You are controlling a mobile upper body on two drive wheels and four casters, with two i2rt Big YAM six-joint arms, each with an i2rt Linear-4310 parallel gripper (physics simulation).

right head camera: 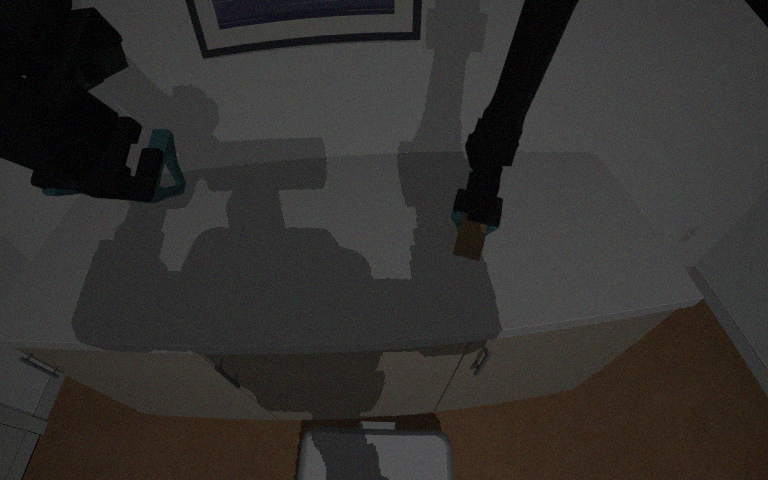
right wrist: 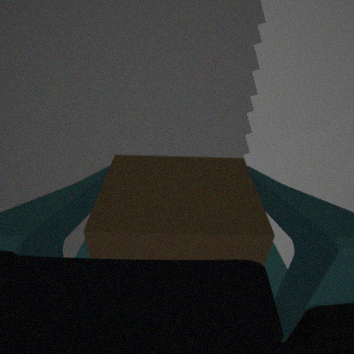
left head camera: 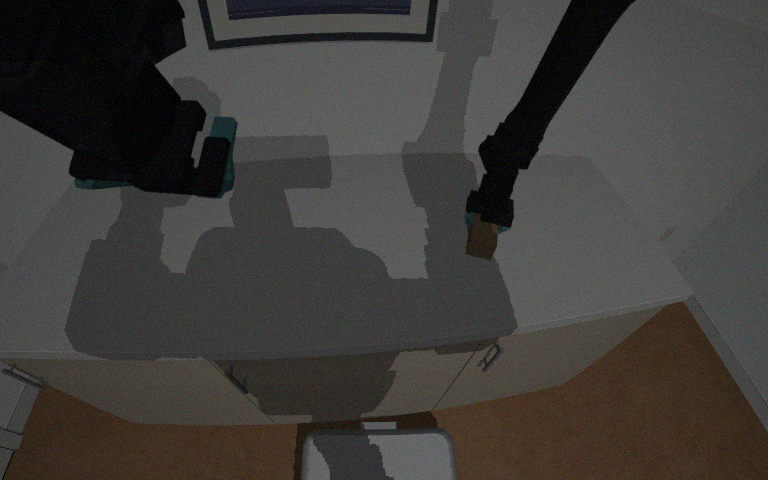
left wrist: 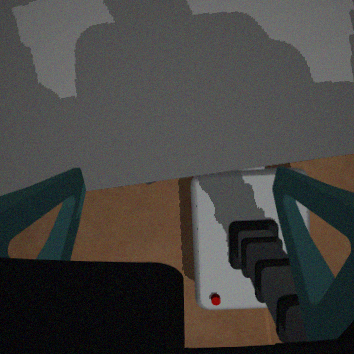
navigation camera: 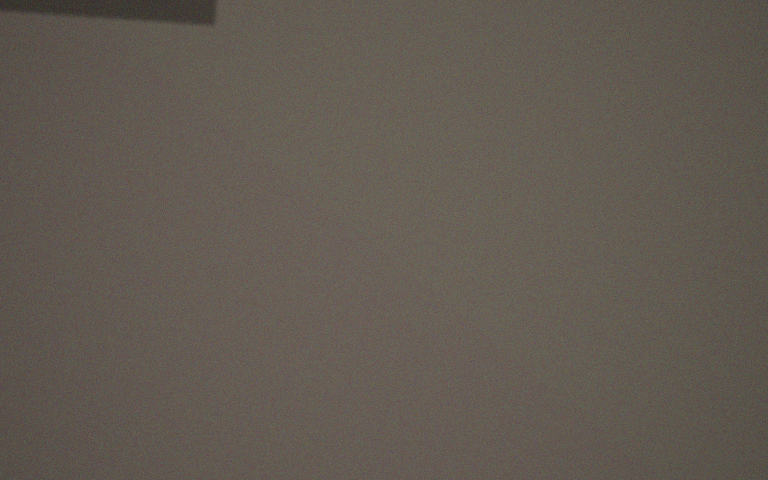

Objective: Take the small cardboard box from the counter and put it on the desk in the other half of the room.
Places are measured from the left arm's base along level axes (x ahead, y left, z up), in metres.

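Pixels of known places: left gripper, fingertip midpoint: (right head camera: pixel 148 185) (left head camera: pixel 188 180) (left wrist: pixel 178 177); right gripper, fingertip midpoint: (right wrist: pixel 178 176).
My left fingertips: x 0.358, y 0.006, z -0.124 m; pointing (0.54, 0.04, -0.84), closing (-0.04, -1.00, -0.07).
Behind a point stands the place of what it marks.
The small brown cardboard box (left head camera: pixel 481 242) @[y -0.426, x 0.568, z -0.451 m] (right head camera: pixel 468 243) @[y -0.428, x 0.567, z -0.453 m] (right wrist: pixel 179 205) @[y -0.458, x 0.652, z -0.464 m] stands on the pale counter (left head camera: pixel 583 254) @[y -0.723, x 0.574, z -0.500 m] (right head camera: pixel 583 254) @[y -0.731, x 0.577, z -0.500 m] (right wrist: pixel 310 100) @[y -0.518, x 0.663, z -0.500 m], towards the right in the head views. My right gripper (left head camera: pixel 488 225) @[y -0.454, x 0.641, z -0.500 m] (right head camera: pixel 475 225) @[y -0.454, x 0.641, z -0.500 m] (right wrist: pixel 178 176) @[y -0.454, x 0.641, z -0.500 m] is shut on it, with one teal finger against each side in the right wrist view. The base of the box is hidden behind the wrist housing there. My left gripper (left head camera: pixel 154 185) (right head camera: pixel 116 192) (left wrist: pixel 178 177) @[y 0.006, x 0.358, z -0.124 m] is open and empty, above the left part of the counter. The desk does not show.
Cabinet doors with handles (left head camera: pixel 489 357) @[y -0.496, x 0.410, z -0.720 m] (right head camera: pixel 480 360) run below the counter's front edge, above a brown floor (left head camera: pixel 623 407) @[y -1.433, x 0.345, z -1.410 m]. My white base (left head camera: pixel 419 458) @[y -0.359, x 0.214, z -1.150 m] (left wrist: pixel 215 260) @[y -0.061, x -0.073, z -1.150 m] is close to the cabinets. A framed picture (left head camera: pixel 320 40) @[y -0.058, x 0.938, z -0.152 m] hangs on the wall behind the counter. A wall (left head camera: pixel 730 271) @[y -2.259, x 0.881, z -1.034 m] stands at the right.
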